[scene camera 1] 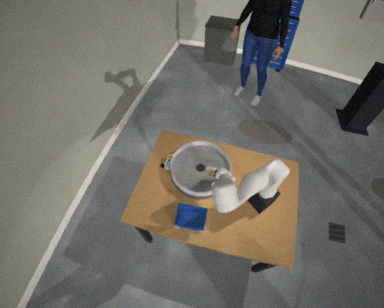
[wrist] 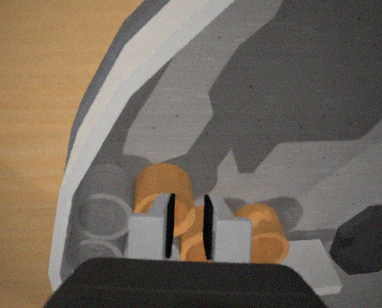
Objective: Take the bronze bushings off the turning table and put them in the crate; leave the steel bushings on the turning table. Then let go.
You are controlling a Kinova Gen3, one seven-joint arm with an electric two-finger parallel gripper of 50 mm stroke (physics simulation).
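Places are measured from the arm's base along level axes (x right, y ahead, z up), in metres.
Pixels of known places: gripper, between the fingertips: (wrist: 188, 216); arm's base, origin of its link: (scene camera 1: 265, 191).
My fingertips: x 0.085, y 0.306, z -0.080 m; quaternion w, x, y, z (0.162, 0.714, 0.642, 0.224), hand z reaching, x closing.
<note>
For each thing: its middle in the pictures, then the offset to it from my fingertips. "spot": a spot on its surface instead. Level surfaces: height alone.
- blue crate, middle of its body: (scene camera 1: 191, 217) dy +0.124, dx -0.288, dz -0.063 m
- wooden table, height of its surface: dz -0.088 m
- dark hub, middle of its body: (wrist: 374, 241) (scene camera 1: 200, 167) dy +0.132, dx +0.070, dz -0.031 m
- small drive unit, a spot on its surface: (scene camera 1: 169, 160) spot: dy +0.360, dx +0.082, dz -0.030 m
In the wrist view three bronze bushings lie on the grey turning table (wrist: 128, 70) (scene camera 1: 200, 143) close to its rim: one at the left (wrist: 163, 180), one in the middle (wrist: 190, 241) and one at the right (wrist: 266, 232). Grey steel bushings (wrist: 102, 211) lie just left of them against the rim. My gripper (wrist: 188, 216) (scene camera 1: 216, 172) hangs low over the bronze cluster; its fingers stand a little apart with nothing between them, and the middle bronze bushing shows beyond the gap. The blue crate (scene camera 1: 191, 217) stands on the wooden table (scene camera 1: 252, 238) in front of the turning table.
The turning table has a dark hub (scene camera 1: 200, 167) at its centre and a small drive unit (scene camera 1: 169, 160) at its left side. A person (scene camera 1: 264, 46) stands on the floor behind the table, beside a grey cabinet (scene camera 1: 219, 40) and a blue cabinet (scene camera 1: 290, 36).
</note>
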